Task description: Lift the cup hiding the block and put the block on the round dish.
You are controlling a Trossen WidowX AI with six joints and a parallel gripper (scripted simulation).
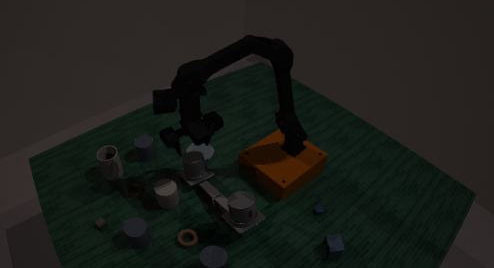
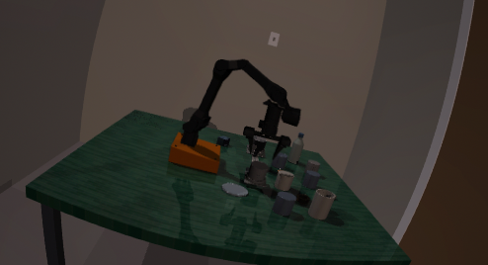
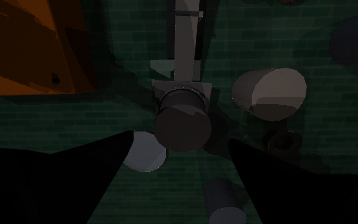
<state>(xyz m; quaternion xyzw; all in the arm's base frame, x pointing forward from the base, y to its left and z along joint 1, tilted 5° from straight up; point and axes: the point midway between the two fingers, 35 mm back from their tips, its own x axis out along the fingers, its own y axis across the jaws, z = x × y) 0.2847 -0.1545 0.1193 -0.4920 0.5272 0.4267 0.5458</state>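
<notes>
Now: the block 80 mm below my gripper tip. The rest, counted from my gripper tip: bottle 300 mm ahead, 430 mm to the left, 10 mm below; then round dish 90 mm behind, 90 mm to the right, 120 mm below; then balance 20 mm ahead, 130 mm to the left, 80 mm below.
</notes>
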